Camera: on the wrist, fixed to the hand. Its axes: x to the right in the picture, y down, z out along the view.
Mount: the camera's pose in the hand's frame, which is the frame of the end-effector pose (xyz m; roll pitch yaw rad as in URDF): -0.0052 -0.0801 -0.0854 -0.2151 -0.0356 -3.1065
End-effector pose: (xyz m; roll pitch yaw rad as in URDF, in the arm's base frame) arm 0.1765 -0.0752 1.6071 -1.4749 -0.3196 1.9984
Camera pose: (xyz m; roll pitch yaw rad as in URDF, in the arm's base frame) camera 0.2722 -0.0617 1.6734 1.2505 0.2811 -1.1766
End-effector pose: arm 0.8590 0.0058 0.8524 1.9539 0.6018 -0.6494
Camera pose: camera 0.9025 0.1098 0.8204 -2.1812 -0.5558 2.5156
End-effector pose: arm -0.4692 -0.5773 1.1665 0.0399 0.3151 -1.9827
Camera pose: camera -0.5265 -0.5169 1.0839 -0.2670 -0.3491 1.1977
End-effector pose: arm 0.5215 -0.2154 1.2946 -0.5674 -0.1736 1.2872
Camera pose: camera 0.6304 -0.2473 1.2652 0.3545 0.1247 -1.8439
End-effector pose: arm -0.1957 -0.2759 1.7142 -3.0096 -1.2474 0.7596
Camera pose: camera -0.3093 -0.2898 1.7395 2.6656 1.2755 -2.5180
